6 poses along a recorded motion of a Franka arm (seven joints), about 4.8 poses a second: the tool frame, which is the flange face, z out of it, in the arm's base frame.
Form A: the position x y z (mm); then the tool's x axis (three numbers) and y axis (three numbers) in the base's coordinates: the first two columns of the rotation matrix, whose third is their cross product.
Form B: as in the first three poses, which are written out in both.
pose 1, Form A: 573.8, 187.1, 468.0, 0.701, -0.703, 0.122, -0.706, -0.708, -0.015
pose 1, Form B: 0.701, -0.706, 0.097, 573.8; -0.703, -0.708, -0.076, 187.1; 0.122, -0.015, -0.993, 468.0; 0, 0, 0, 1
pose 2, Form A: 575.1, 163.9, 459.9, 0.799, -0.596, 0.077, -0.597, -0.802, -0.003
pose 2, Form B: 0.799, -0.597, 0.064, 575.1; -0.596, -0.802, -0.044, 163.9; 0.077, -0.003, -0.997, 459.9; 0, 0, 0, 1
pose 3, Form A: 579.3, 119.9, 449.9, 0.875, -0.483, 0.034, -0.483, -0.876, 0.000
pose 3, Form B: 0.875, -0.483, 0.030, 579.3; -0.483, -0.876, -0.016, 119.9; 0.034, 0.000, -1.000, 449.9; 0, 0, 0, 1
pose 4, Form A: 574.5, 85.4, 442.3, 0.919, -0.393, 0.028, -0.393, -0.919, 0.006
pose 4, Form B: 0.919, -0.393, 0.023, 574.5; -0.393, -0.919, -0.017, 85.4; 0.028, 0.006, -0.999, 442.3; 0, 0, 0, 1
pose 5, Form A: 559.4, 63.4, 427.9, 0.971, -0.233, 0.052, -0.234, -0.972, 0.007
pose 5, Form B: 0.971, -0.234, 0.049, 559.4; -0.233, -0.972, -0.019, 63.4; 0.052, 0.007, -0.998, 427.9; 0, 0, 0, 1
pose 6, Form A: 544.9, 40.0, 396.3, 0.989, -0.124, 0.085, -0.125, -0.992, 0.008
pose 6, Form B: 0.989, -0.125, 0.083, 544.9; -0.124, -0.992, -0.019, 40.0; 0.085, 0.008, -0.997, 396.3; 0, 0, 0, 1
